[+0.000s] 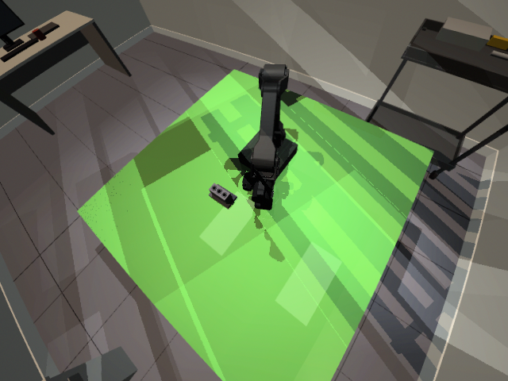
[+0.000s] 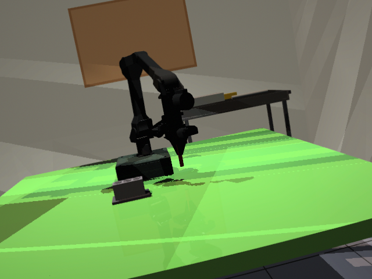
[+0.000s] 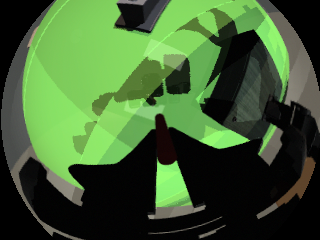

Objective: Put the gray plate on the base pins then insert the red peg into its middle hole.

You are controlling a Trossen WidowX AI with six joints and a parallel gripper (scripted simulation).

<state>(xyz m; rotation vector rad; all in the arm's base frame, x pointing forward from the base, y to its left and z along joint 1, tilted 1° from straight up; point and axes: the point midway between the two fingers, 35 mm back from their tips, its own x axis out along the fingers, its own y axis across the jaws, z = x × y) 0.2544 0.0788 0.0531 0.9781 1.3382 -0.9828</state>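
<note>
Right now the gray plate is 70 mm ahead of my gripper tip, 200 mm to the right of it and 40 mm below it. From my gripper tip the other things lie so: red peg (right at my gripper tip).
</note>
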